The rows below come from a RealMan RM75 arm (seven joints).
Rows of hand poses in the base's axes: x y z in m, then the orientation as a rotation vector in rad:
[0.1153, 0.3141, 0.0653, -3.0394, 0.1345, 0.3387]
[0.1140, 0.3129, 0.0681, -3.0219, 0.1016, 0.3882]
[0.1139, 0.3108, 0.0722, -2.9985, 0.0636, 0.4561]
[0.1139, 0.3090, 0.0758, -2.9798, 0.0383, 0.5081]
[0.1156, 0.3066, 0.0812, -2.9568, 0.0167, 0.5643]
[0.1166, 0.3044, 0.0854, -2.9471, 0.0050, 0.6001]
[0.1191, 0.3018, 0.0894, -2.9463, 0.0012, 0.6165]
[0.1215, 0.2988, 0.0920, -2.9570, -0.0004, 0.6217]
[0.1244, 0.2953, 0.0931, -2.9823, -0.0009, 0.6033]
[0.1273, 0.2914, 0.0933, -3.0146, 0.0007, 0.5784]
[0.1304, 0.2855, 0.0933, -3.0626, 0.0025, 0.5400]
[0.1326, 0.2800, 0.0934, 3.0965, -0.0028, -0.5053]
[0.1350, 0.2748, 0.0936, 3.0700, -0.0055, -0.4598]
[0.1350, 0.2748, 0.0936, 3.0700, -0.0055, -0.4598]
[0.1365, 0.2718, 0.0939, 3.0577, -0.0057, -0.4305]
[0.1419, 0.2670, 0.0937, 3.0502, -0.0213, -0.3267]
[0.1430, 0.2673, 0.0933, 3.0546, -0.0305, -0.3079]
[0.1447, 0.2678, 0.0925, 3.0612, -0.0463, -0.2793]
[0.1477, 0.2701, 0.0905, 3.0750, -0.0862, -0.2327]
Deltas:
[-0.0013, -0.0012, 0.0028, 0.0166, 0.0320, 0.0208]
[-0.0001, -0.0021, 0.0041, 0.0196, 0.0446, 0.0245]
[0.0000, -0.0018, 0.0036, 0.0140, 0.0346, 0.0165]
[0.0017, -0.0024, 0.0054, 0.0159, 0.0382, 0.0140]
[0.0010, -0.0022, 0.0042, 0.0045, 0.0240, 0.0087]
[0.0025, -0.0026, 0.0040, -0.0018, 0.0106, 0.0037]
[0.0024, -0.0030, 0.0026, -0.0111, 0.0018, 0.0035]
[0.0029, -0.0035, 0.0011, -0.0207, -0.0152, 0.0038]
[0.0029, -0.0039, 0.0002, -0.0267, -0.0200, 0.0033]
[0.0031, -0.0059, 0.0000, -0.0400, -0.0300, 0.0054]
[0.0022, -0.0055, 0.0001, -0.0355, -0.0255, 0.0057]
[0.0024, -0.0052, 0.0002, -0.0331, -0.0262, 0.0037]
[0.0000, 0.0000, 0.0000, 0.0000, 0.0000, 0.0000]
[0.0015, -0.0030, 0.0003, -0.0162, -0.0176, 0.0026]
[0.0054, -0.0048, -0.0002, -0.0213, -0.0665, -0.0055]
[0.0011, 0.0003, -0.0004, 0.0018, -0.0127, -0.0057]
[0.0017, 0.0005, -0.0008, 0.0029, -0.0193, -0.0099]
[0.0030, 0.0023, -0.0020, 0.0080, -0.0319, -0.0255]

